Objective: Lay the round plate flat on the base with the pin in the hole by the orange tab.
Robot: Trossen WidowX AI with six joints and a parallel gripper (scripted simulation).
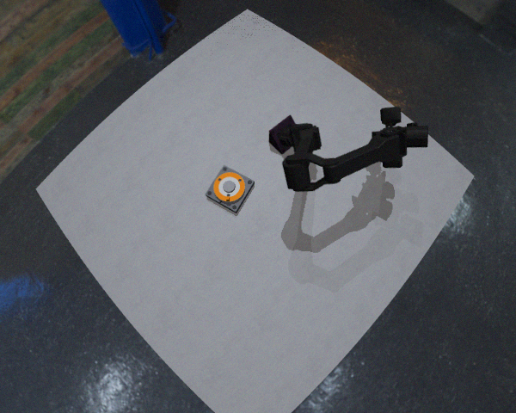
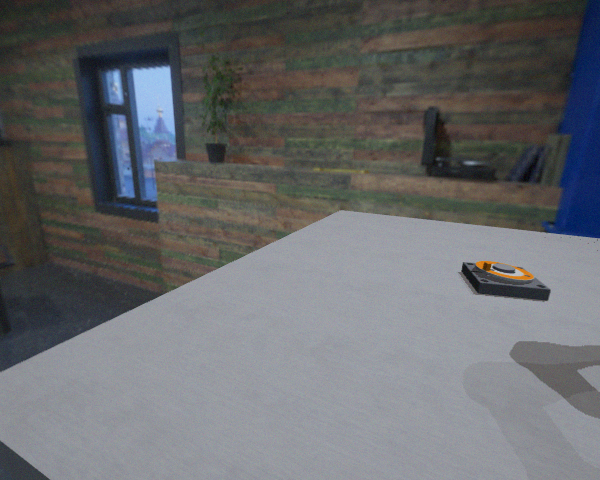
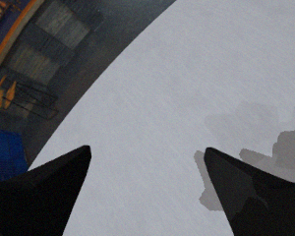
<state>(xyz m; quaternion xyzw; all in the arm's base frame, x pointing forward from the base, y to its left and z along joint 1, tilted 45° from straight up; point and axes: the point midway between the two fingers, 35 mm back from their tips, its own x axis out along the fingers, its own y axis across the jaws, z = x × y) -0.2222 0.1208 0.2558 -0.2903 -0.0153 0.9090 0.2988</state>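
Now: gripper tip 52 cm short of the square grey base, 26 cm to the left of it and 9 cm above it.
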